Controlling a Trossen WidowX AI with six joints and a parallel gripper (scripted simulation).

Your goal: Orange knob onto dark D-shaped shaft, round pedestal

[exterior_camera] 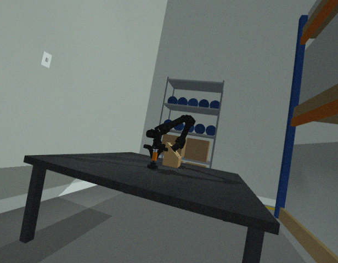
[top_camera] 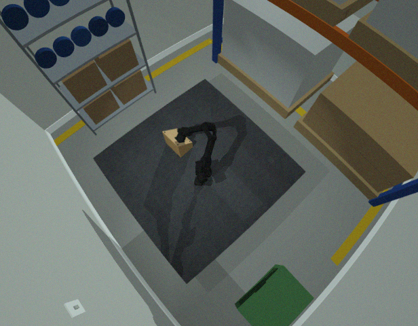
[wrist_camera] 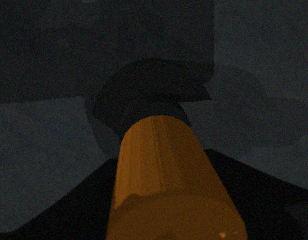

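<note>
Now: the orange knob 2 cm above my gripper tip. The rest, counted from my gripper tip: dark round pedestal 4 cm below.
</note>
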